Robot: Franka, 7 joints.
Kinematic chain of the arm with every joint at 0, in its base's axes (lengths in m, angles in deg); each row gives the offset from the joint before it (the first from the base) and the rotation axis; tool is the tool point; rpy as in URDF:
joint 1: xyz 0 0 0.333 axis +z
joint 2: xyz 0 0 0 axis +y
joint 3: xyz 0 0 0.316 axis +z
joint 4: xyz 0.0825 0 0 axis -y
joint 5: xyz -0.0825 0 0.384 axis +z
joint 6: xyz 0 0 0 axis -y
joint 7: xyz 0.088 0 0 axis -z
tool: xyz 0 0 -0.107 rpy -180 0 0
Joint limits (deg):
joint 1: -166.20..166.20
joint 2: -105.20..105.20
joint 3: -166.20..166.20
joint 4: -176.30..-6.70
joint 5: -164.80..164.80
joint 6: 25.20..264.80
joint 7: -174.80..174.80
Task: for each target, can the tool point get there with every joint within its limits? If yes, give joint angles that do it. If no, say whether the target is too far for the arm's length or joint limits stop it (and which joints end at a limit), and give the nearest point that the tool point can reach.
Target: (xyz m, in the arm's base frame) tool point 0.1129 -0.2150 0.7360
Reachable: yes | joints -74.97 -44.14 23.08 -138.28 -112.68 48.11 -130.43
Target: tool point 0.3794 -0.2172 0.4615
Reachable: yes | joints -110.63 -84.98 68.49 -144.43 -91.05 154.57 62.74
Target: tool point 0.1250 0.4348 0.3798
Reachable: yes | joints 72.40 4.46 16.48 -125.78 120.57 215.20 119.90
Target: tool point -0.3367 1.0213 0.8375
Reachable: no: too far | nearest point -0.2432 0.7376 0.6974 | short by 0.330 m
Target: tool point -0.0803 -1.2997 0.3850
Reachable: no: too far | nearest point -0.0529 -0.8556 0.3672 | short by 0.445 m
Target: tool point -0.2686 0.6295 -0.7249
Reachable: no: too far | nearest point -0.1964 0.4604 -0.3143 | short by 0.450 m
